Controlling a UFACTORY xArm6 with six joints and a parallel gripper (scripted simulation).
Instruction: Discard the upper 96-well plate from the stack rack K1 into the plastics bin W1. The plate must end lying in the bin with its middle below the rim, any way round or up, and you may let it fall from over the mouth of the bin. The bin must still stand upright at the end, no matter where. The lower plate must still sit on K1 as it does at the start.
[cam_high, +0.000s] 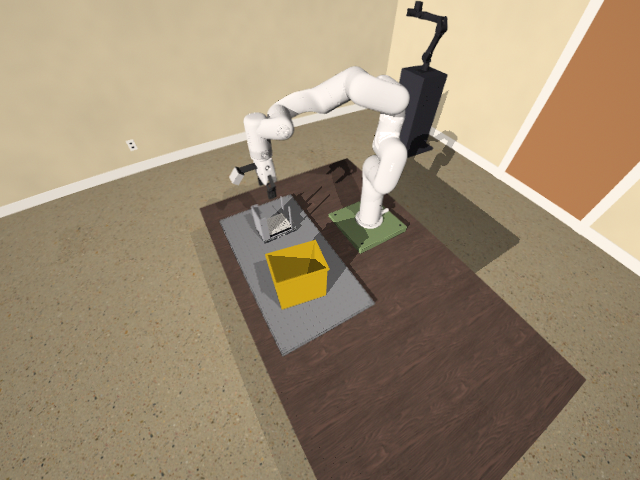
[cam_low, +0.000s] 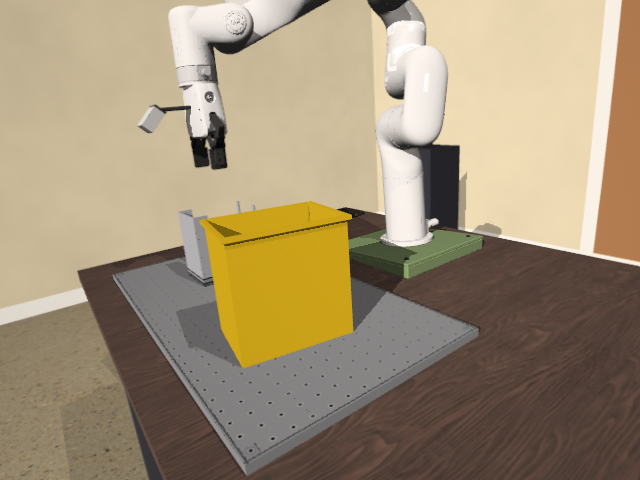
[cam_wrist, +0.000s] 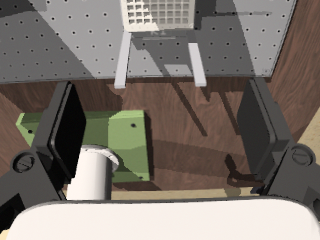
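My gripper is now 200 mm above the white 96-well plate. From my hand the other things lie so: yellow plastics bin W1 (320 mm to the left, 150 mm below, 30 mm ahead).
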